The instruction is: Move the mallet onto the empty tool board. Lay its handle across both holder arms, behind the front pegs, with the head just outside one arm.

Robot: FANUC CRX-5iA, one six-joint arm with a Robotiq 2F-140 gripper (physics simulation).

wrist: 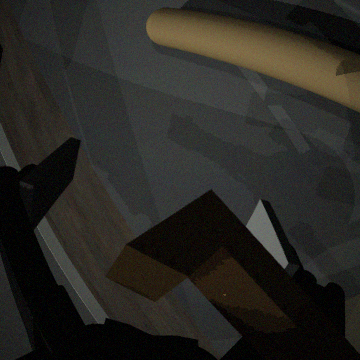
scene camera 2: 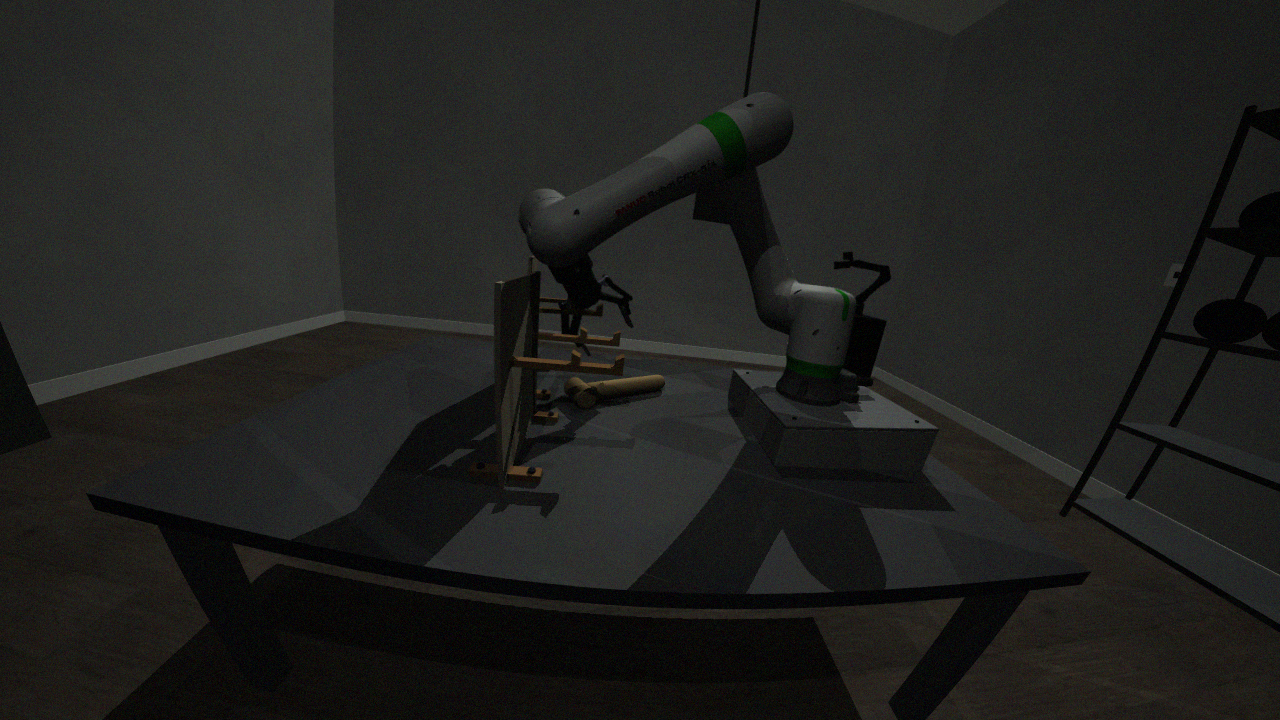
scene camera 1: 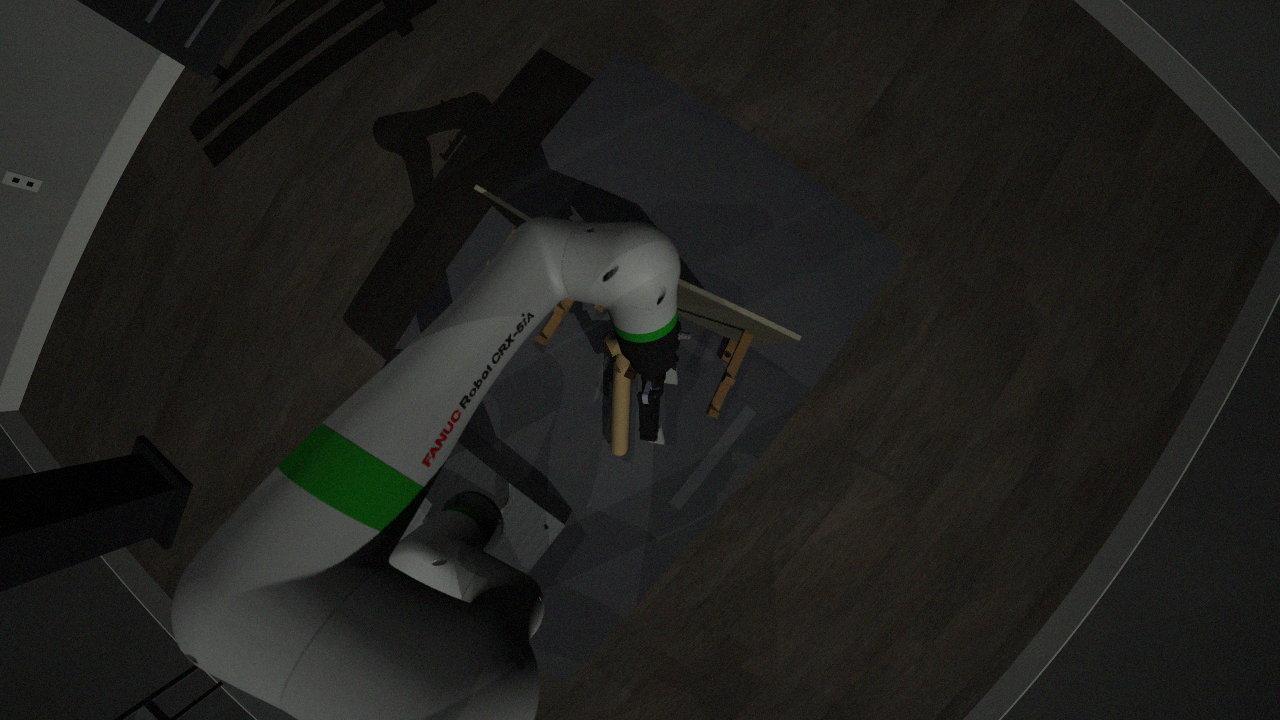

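Pixels of known places: gripper, fingertip midpoint: (wrist: 165, 189) (scene camera 1: 663, 410); arm's base at its link origin: (scene camera 2: 807, 393) (scene camera 1: 472, 521).
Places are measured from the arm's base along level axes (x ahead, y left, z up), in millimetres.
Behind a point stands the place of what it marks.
The wooden mallet (scene camera 1: 620, 407) @[x 409, y -143, z -45 mm] (scene camera 2: 626, 385) @[x 416, y -117, z -55 mm] (wrist: 250, 45) @[x 416, y -136, z -45 mm] lies on the table beside the tool board, handle pointing away from it. Its head touches down near the board's foot and is partly hidden by the wrist in scene camera 1. The upright tool board (scene camera 1: 747, 319) (scene camera 2: 515, 385) carries holder arms with upturned pegs; one holder arm (scene camera 1: 731, 371) @[x 598, y -272, z 122 mm] (scene camera 2: 559, 364) @[x 547, y 213, z 99 mm] shows bare. My gripper (scene camera 1: 659, 407) @[x 466, y -219, z 34 mm] (scene camera 2: 606, 335) @[x 466, y -219, z 34 mm] (wrist: 165, 189) @[x 466, y -219, z 34 mm] is open and empty, above the table and to the side of the mallet handle. A brown holder arm (wrist: 240, 295) @[x 515, y -122, z 121 mm] shows between the fingers in the wrist view.
Another holder arm (scene camera 1: 554, 322) @[x 500, y 45, z 99 mm] shows left of the wrist in scene camera 1. The robot's base block (scene camera 2: 850, 447) @[x -3, y 177, z -39 mm] stands on the grey table (scene camera 2: 680, 546) @[x 372, y 355, z -88 mm] beyond the handle's end. Wooden feet (scene camera 2: 505, 472) @[x 619, y 241, z -69 mm] stick out under the board. A shelf rack (scene camera 2: 1119, 394) stands off the table.
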